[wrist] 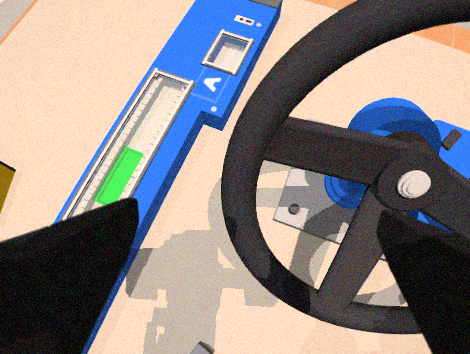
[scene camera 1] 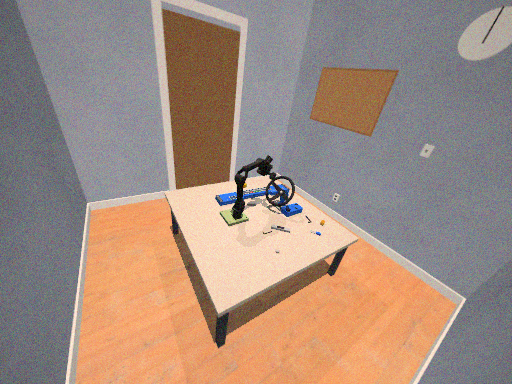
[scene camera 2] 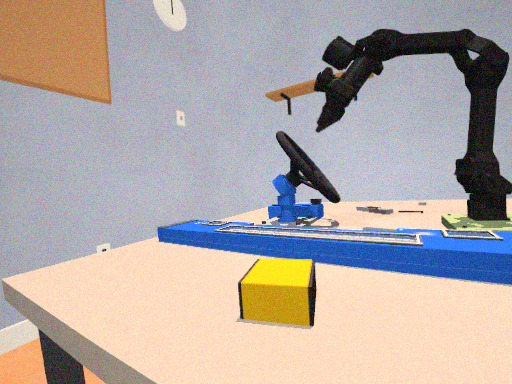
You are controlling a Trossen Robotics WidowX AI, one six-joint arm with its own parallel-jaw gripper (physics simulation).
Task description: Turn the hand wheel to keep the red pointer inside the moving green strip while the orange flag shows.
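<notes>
The black hand wheel stands tilted on its blue mount on the table. The long blue gauge bar lies beside it. The green strip sits in the bar's scale slot. The small window by the letter A looks grey, with no orange in it. My gripper is open and empty, hanging just above the wheel's upper rim without touching it.
A yellow block sits on the table behind the gauge bar. The arm stands on a green base plate. A grey bar, a small orange piece and other small parts lie near the table's right side.
</notes>
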